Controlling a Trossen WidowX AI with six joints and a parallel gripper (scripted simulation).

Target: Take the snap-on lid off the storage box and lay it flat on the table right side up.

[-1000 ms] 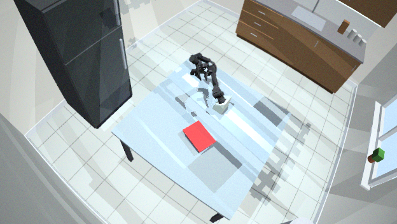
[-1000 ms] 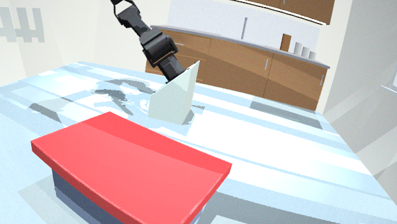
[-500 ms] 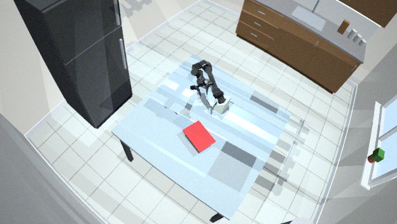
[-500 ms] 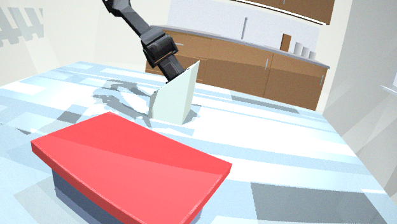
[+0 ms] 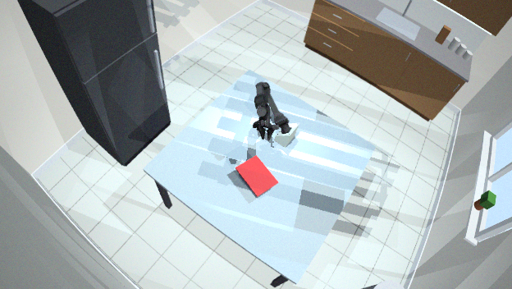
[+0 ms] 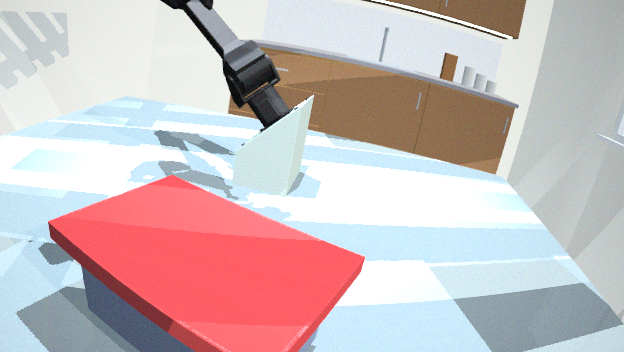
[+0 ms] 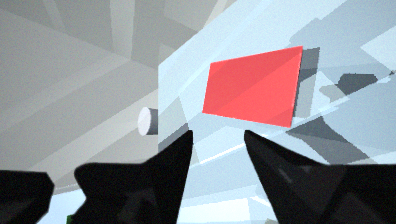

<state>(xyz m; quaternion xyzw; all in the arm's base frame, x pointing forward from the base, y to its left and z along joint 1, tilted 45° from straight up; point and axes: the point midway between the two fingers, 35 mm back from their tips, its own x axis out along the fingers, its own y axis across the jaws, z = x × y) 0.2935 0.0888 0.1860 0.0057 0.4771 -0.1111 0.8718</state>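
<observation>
Now: gripper tip 130 mm short of the red lid, 40 mm to the right of it and 220 mm above it. Also, from my gripper tip: storage box 130 mm ahead, 40 mm to the left, 270 mm below.
</observation>
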